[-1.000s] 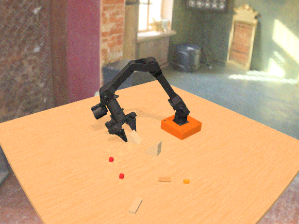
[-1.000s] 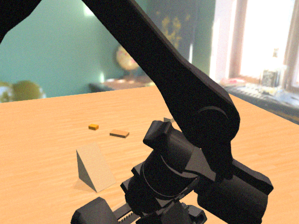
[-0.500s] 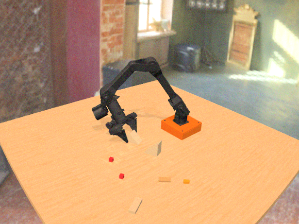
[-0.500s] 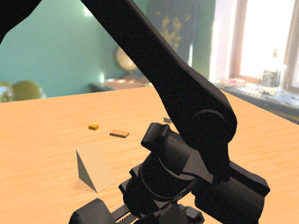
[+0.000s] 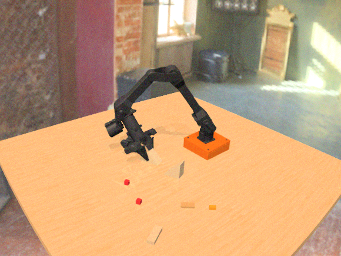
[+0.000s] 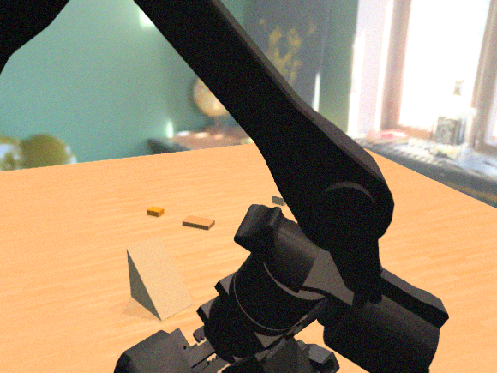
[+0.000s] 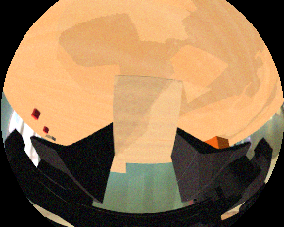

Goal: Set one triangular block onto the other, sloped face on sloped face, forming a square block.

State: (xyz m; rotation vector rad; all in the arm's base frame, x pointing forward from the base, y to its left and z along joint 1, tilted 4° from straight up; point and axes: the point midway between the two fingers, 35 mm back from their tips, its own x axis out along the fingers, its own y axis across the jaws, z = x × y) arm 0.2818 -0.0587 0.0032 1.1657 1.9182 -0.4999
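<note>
Right now my gripper tip is 150 mm to the right of the triangular block, 30 mm past it and 10 mm below it. Round my gripper tip: small orange block 390 mm to the left, 10 mm below, 10 mm behind; then long tan block 390 mm to the left, 240 mm ahead.
</note>
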